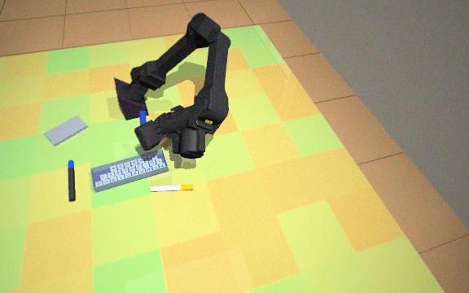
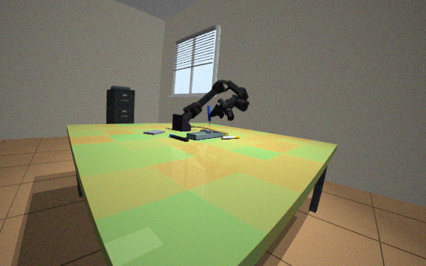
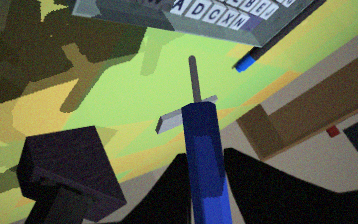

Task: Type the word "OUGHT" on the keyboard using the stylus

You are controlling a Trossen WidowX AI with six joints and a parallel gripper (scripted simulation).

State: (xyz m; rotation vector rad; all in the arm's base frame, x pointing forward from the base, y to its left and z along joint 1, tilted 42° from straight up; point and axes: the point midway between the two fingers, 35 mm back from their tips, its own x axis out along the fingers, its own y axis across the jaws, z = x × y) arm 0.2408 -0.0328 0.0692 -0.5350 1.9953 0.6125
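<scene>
Now: the grey stylus tip 2 cm ahead of my gripper tip, 1 cm to the right of it and 4 cm below it. Round my gripper tip: small grey block 13 cm behind, 12 cm to the left, 11 cm below; yellow-capped marker 15 cm ahead, 4 cm to the left, 11 cm below; stylus 1 cm below.
</scene>
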